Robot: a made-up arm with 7 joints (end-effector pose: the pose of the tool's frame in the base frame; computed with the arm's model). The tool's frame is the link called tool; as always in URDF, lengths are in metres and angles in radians.
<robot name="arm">
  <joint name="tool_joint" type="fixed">
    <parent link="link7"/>
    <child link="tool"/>
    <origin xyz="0 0 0" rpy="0 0 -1.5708"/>
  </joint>
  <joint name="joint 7" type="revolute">
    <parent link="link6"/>
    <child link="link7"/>
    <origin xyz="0 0 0" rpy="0 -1.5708 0"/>
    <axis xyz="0 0 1"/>
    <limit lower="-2.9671" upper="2.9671" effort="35" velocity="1"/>
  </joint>
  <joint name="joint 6" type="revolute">
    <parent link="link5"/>
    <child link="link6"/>
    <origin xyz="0 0 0" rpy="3.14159 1.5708 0"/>
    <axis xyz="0 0 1"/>
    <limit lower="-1.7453" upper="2.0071" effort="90" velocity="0.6"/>
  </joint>
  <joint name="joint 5" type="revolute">
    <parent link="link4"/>
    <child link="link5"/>
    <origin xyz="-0.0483 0.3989 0" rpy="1.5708 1.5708 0"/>
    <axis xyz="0 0 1"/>
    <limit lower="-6.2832" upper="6.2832" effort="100" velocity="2"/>
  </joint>
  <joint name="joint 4" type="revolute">
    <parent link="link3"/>
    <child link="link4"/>
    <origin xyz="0 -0.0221 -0.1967" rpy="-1.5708 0 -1.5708"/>
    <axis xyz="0 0 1"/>
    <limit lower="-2.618" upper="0.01" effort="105" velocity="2.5"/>
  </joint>
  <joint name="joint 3" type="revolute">
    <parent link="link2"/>
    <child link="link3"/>
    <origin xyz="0 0 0" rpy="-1.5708 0 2.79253"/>
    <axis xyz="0 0 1"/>
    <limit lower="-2.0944" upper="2.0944" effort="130" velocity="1.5"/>
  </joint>
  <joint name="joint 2" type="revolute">
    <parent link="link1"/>
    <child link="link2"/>
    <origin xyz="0 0 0" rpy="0 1.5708 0"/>
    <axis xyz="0 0 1"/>
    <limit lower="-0.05" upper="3.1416" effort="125" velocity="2.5"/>
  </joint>
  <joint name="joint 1" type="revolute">
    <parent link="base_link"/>
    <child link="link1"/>
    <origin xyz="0 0 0" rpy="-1.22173 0 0"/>
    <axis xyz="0 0 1"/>
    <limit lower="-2.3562" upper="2.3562" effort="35" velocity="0.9"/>
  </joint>
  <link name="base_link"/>
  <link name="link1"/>
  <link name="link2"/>
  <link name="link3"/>
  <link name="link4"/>
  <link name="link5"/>
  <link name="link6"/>
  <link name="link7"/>
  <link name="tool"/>
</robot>
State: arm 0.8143 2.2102 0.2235 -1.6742 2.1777 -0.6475 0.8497
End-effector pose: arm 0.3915 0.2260 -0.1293 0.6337 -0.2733 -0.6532 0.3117
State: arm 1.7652 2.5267 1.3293 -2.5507 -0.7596 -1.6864 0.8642
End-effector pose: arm 0.1492 -0.1973 -0.1769 0.1974 0.6136 -0.0450 0.7632
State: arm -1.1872 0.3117 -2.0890 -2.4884 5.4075 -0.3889 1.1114
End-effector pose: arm -0.1493 -0.2092 -0.1842 0.0913 0.6465 0.1541 0.7416
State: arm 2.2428 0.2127 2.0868 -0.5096 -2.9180 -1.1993 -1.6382
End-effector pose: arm -0.4033 -0.0787 0.4299 0.5665 -0.6291 0.1954 -0.4950
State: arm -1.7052 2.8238 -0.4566 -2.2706 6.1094 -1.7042 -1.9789
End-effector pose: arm 0.0719 -0.0112 0.3517 0.9077 -0.2209 -0.2107 0.2879
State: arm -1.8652 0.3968 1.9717 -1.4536 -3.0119 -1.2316 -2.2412
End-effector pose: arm 0.3078 0.3953 0.0641 0.0867 -0.7821 -0.2845 0.5476
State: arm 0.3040 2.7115 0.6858 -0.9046 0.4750 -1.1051 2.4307
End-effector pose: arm 0.3691 0.0563 0.4309 0.6554 -0.3765 -0.5611 -0.3375
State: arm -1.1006 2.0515 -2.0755 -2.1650 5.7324 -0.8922 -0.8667
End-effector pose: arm 0.2090 0.1602 -0.2738 0.1327 0.0239 0.3932 0.9095
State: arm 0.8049 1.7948 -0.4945 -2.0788 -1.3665 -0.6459 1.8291
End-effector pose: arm 0.1027 0.1507 -0.3522 0.7955 -0.2333 0.0552 -0.5565
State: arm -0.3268 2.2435 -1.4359 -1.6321 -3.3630 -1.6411 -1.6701
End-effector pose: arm 0.1590 0.4216 -0.1572 0.3947 0.9000 -0.1826 0.0287
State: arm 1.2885 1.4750 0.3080 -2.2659 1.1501 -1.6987 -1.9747
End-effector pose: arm 0.1988 0.1279 -0.2716 0.1446 0.6917 -0.6490 -0.2818
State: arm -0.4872 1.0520 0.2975 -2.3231 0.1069 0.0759 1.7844
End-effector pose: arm 0.2474 -0.0341 0.2434 0.3183 -0.5081 -0.7896 -0.1304
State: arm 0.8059 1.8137 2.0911 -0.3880 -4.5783 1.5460 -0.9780
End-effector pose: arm -0.0090 0.5297 0.2777 0.7516 0.0502 -0.6576 0.0084
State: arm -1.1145 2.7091 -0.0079 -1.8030 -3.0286 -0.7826 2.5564
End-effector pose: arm 0.0910 -0.0425 0.4365 0.0509 0.9938 -0.0878 -0.0452
